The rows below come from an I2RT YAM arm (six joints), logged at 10 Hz.
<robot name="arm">
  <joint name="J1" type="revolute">
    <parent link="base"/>
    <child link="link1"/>
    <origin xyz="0 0 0.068"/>
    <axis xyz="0 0 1"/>
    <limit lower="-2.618" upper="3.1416"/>
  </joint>
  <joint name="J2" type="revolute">
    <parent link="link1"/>
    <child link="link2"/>
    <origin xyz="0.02 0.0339 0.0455"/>
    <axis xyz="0 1 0"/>
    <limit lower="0" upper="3.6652"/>
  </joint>
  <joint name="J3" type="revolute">
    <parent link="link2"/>
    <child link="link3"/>
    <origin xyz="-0.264 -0.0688 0"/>
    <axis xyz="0 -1 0"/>
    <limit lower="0" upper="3.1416"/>
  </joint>
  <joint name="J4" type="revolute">
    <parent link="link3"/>
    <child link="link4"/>
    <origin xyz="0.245 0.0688 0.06"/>
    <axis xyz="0 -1 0"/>
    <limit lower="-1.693" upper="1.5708"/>
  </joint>
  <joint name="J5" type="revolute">
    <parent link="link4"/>
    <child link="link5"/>
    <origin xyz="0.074 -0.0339 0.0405"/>
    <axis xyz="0 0 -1"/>
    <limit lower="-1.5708" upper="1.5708"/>
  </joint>
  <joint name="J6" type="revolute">
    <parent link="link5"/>
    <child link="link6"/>
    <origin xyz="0.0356 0 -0.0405"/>
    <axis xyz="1 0 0"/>
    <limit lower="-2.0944" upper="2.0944"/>
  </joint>
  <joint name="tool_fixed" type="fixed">
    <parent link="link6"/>
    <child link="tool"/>
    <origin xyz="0 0 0" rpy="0 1.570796 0"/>
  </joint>
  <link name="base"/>
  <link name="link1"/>
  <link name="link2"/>
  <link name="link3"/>
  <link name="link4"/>
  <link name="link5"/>
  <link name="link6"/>
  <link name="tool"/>
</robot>
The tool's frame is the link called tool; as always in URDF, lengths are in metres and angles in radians.
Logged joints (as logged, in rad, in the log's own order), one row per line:
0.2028, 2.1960, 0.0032, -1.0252, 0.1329, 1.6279
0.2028, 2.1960, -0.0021, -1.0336, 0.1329, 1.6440
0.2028, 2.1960, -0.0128, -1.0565, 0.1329, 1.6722
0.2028, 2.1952, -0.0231, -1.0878, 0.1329, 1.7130
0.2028, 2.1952, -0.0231, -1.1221, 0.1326, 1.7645
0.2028, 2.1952, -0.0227, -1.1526, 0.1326, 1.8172
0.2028, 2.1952, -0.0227, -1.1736, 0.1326, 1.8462
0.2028, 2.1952, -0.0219, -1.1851, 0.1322, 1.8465
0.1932, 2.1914, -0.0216, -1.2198, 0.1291, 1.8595
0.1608, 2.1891, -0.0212, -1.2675, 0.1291, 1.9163
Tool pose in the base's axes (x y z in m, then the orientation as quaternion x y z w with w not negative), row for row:
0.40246, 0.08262, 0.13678, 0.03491, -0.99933, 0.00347, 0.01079
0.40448, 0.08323, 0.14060, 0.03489, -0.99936, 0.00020, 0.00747
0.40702, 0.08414, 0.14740, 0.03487, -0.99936, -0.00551, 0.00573
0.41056, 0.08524, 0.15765, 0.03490, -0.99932, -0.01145, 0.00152
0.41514, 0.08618, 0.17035, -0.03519, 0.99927, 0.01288, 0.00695
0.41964, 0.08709, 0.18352, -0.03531, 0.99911, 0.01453, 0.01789
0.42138, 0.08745, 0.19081, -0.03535, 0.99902, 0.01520, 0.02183
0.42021, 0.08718, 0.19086, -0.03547, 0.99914, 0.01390, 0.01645
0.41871, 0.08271, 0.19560, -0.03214, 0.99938, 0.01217, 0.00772
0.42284, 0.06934, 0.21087, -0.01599, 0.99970, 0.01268, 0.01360
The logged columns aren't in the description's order. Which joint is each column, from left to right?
Columns, left to right: J1, J2, J5, J4, J6, J3.
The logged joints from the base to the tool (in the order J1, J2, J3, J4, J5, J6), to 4 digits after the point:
0.2028, 2.1960, 1.6279, -1.0252, 0.0032, 0.1329
0.2028, 2.1960, 1.6440, -1.0336, -0.0021, 0.1329
0.2028, 2.1960, 1.6722, -1.0565, -0.0128, 0.1329
0.2028, 2.1952, 1.7130, -1.0878, -0.0231, 0.1329
0.2028, 2.1952, 1.7645, -1.1221, -0.0231, 0.1326
0.2028, 2.1952, 1.8172, -1.1526, -0.0227, 0.1326
0.2028, 2.1952, 1.8462, -1.1736, -0.0227, 0.1326
0.2028, 2.1952, 1.8465, -1.1851, -0.0219, 0.1322
0.1932, 2.1914, 1.8595, -1.2198, -0.0216, 0.1291
0.1608, 2.1891, 1.9163, -1.2675, -0.0212, 0.1291

